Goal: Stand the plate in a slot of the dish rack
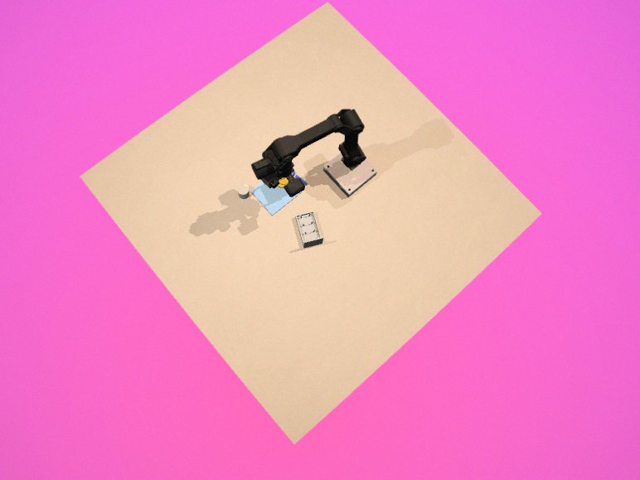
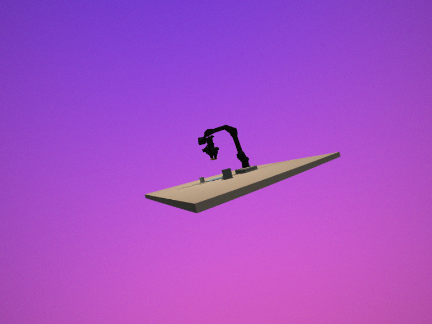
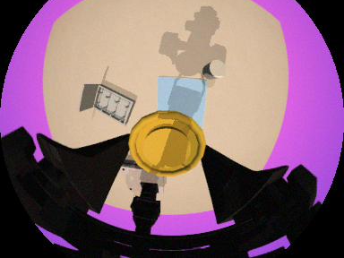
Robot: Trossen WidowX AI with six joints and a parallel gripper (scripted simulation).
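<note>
My gripper tip is 16 cm to the right of the grey dish rack, 16 cm above it and 2 cm short of it. The rest, counted from my gripper tip: yellow plate: 1 cm above; light blue mat: 18 cm below, 4 cm to the right, 1 cm ahead; blue spoon: 17 cm below, 9 cm behind, 3 cm to the right.
</note>
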